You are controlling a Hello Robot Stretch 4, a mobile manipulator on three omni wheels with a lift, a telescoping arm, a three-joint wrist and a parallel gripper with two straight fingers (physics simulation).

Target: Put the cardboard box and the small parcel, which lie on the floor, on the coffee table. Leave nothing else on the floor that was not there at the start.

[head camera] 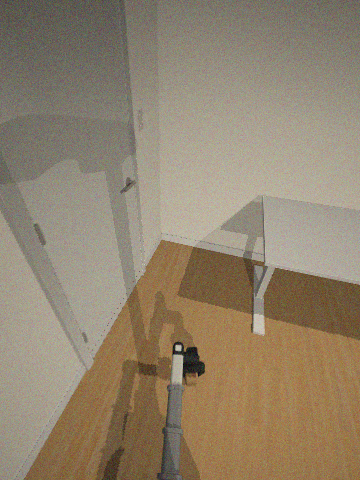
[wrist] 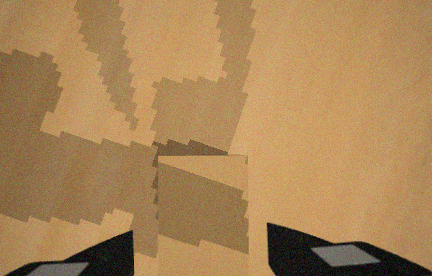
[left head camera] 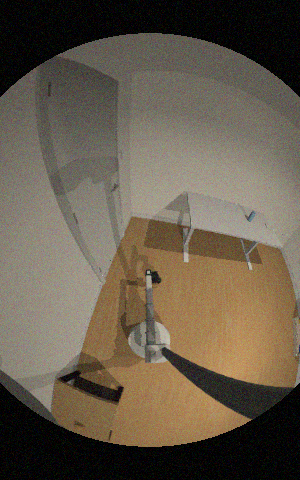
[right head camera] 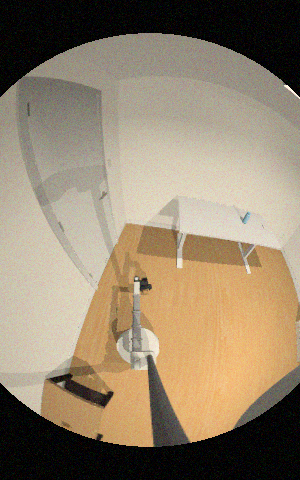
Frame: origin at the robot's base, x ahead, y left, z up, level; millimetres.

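Seen in the pictures: gripper, fingertip midpoint: (head camera: 191, 375) (wrist: 201, 247) (left head camera: 153, 283) (right head camera: 145, 289).
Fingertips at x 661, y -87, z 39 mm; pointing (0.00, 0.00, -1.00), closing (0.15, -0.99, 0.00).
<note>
Offsets run from my fingertips to a thing's top centre. "*": to the spot under its first point. Level surfaces: height alone.
A small tan parcel @[dx +10, dy -1, dz -17 mm] (wrist: 202, 215) lies flat on the floor in the wrist view, partly in shadow. Its near end runs out at the bottom edge. My gripper (wrist: 201, 247) (head camera: 193, 362) (left head camera: 156, 277) (right head camera: 145, 285) is open and empty. It hangs above the floor with the parcel's outline between its two fingertips in the wrist view; their height over it is hard to judge. In the head camera view the gripper mostly hides the parcel. A white table @[dz +653 mm] (head camera: 312, 240) (left head camera: 210, 212) (right head camera: 202, 215) stands by the back wall; I cannot tell whether it is the coffee table. I cannot make out the cardboard box.
A blue cylinder @[dx +521, dy -1328, dz +818 mm] (left head camera: 251, 216) (right head camera: 246, 218) is on the white table. A closed door (head camera: 75, 225) is at the left. A tan cabinet-like piece @[* dx -1377, dy +637, dz +383 mm] (left head camera: 85, 405) (right head camera: 70, 407) with a dark opening stands at the lower left, near my round white base (left head camera: 135, 342) (right head camera: 123, 346).
</note>
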